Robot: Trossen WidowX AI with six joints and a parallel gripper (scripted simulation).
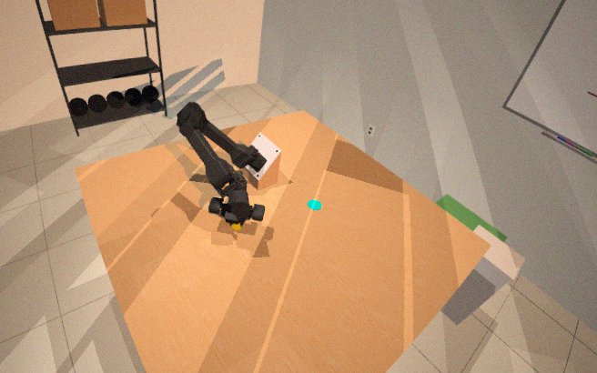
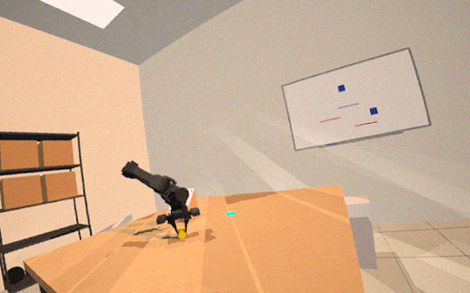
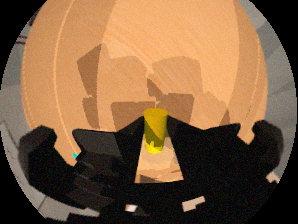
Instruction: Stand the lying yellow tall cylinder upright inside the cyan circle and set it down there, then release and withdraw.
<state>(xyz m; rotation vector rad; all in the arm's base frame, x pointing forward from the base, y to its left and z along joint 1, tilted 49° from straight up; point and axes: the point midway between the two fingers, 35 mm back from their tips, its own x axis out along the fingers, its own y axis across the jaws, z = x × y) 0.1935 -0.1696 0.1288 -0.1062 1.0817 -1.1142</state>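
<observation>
My gripper tip is now 340 mm to the right of the cyan circle, 50 mm short of it and 20 mm above it. Round my gripper tip: yellow cylinder 20 mm to the left, 20 mm behind.
</observation>
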